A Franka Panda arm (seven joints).
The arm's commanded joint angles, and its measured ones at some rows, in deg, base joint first. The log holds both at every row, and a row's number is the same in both.
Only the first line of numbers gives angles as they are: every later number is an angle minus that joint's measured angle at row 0.
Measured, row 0: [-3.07, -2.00, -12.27, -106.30, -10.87, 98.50, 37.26]
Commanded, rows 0 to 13: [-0.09, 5.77, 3.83, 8.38, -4.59, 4.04, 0.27]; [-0.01, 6.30, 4.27, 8.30, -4.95, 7.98, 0.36]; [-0.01, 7.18, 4.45, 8.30, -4.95, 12.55, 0.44]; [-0.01, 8.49, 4.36, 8.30, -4.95, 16.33, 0.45]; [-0.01, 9.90, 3.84, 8.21, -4.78, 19.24, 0.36]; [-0.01, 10.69, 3.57, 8.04, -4.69, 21.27, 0.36]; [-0.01, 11.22, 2.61, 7.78, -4.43, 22.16, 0.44]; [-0.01, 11.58, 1.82, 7.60, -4.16, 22.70, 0.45]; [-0.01, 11.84, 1.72, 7.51, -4.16, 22.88, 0.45]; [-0.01, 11.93, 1.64, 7.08, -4.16, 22.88, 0.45]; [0.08, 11.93, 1.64, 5.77, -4.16, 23.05, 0.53]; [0.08, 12.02, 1.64, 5.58, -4.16, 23.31, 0.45]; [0.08, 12.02, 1.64, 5.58, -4.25, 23.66, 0.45]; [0.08, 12.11, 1.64, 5.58, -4.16, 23.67, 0.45]
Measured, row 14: [-0.04, 12.47, 1.51, 6.27, -3.62, 22.48, 0.05]
